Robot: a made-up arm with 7 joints. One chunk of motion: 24 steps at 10 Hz.
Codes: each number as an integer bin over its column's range. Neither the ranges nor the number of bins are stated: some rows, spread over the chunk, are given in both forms.
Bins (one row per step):
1: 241 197 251 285 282 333 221
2: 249 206 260 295 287 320 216
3: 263 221 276 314 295 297 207
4: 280 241 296 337 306 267 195
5: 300 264 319 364 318 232 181
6: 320 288 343 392 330 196 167
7: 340 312 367 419 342 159 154
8: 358 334 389 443 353 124 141
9: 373 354 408 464 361 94 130
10: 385 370 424 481 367 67 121
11: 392 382 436 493 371 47 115
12: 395 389 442 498 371 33 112
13: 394 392 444 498 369 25 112
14: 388 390 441 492 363 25 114
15: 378 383 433 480 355 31 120
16: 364 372 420 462 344 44 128
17: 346 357 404 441 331 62 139
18: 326 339 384 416 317 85 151
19: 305 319 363 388 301 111 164
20: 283 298 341 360 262 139 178
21: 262 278 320 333 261 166 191
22: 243 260 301 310 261 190 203
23: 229 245 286 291 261 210 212
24: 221 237 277 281 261 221 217
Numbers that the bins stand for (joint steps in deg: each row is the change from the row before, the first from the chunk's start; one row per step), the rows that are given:
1: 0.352 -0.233 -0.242 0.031 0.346 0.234 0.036
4: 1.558 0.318 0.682 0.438 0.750 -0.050 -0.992
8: 3.969 1.483 2.593 1.268 1.541 -0.666 -3.126
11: 5.021 2.084 3.559 1.659 1.844 -0.998 -4.154
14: 4.897 2.185 3.662 1.651 1.709 -1.092 -4.194
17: 3.598 1.771 2.901 1.252 1.171 -0.933 -3.205
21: 1.001 0.782 1.175 0.407 -0.007 -0.485 -1.150
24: -0.267 0.268 0.292 0.000 -0.007 -0.249 -0.122
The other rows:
2: 0.599 -0.120 -0.058 0.109 0.430 0.178 -0.161
3: 1.032 0.068 0.271 0.258 0.565 0.079 -0.517
5: 2.176 0.606 1.155 0.649 0.952 -0.201 -1.545
6: 2.794 0.907 1.648 0.868 1.154 -0.356 -2.098
7: 3.413 1.208 2.141 1.080 1.356 -0.515 -2.612
9: 4.433 1.734 2.984 1.432 1.676 -0.795 -3.561
10: 4.804 1.934 3.312 1.565 1.777 -0.912 -3.917
12: 5.113 2.172 3.682 1.698 1.844 -1.058 -4.273
13: 5.082 2.210 3.723 1.698 1.810 -1.092 -4.273
15: 4.588 2.097 3.497 1.557 1.575 -1.067 -3.956
16: 4.155 1.959 3.230 1.416 1.389 -1.011 -3.640
18: 2.980 1.546 2.490 1.056 0.935 -0.834 -2.731
19: 2.331 1.295 2.059 0.837 0.666 -0.722 -2.217
20: 1.650 1.032 1.607 0.618 0.009 -0.602 -1.664
22: 0.414 0.556 0.785 0.227 -0.007 -0.382 -0.675
23: -0.019 0.368 0.477 0.078 -0.007 -0.296 -0.320

